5 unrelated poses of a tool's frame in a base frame.
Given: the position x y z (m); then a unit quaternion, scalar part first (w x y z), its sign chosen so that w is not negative.
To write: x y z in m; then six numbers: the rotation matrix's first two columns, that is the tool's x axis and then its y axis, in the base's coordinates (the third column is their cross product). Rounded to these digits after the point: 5 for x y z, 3 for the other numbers.
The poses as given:
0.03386, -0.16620, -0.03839, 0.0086, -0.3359, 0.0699, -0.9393
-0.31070, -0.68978, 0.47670, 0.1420, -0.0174, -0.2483, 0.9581
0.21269, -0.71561, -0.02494, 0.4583, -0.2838, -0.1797, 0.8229
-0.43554, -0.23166, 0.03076, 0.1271, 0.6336, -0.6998, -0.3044
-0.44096, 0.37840, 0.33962, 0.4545, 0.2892, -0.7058, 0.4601
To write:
0.03386, -0.16620, -0.03839, -0.774, -0.063, 0.630, -0.031, -0.990, -0.137
-0.31070, -0.68978, 0.47670, -0.959, 0.281, 0.037, -0.263, -0.836, -0.481
0.21269, -0.71561, -0.02494, -0.419, 0.856, -0.302, -0.652, -0.515, -0.556
-0.43554, -0.23166, 0.03076, -0.165, -0.964, -0.208, -0.809, 0.012, 0.587
-0.44096, 0.37840, 0.33962, -0.420, 0.010, 0.908, -0.826, 0.409, -0.387

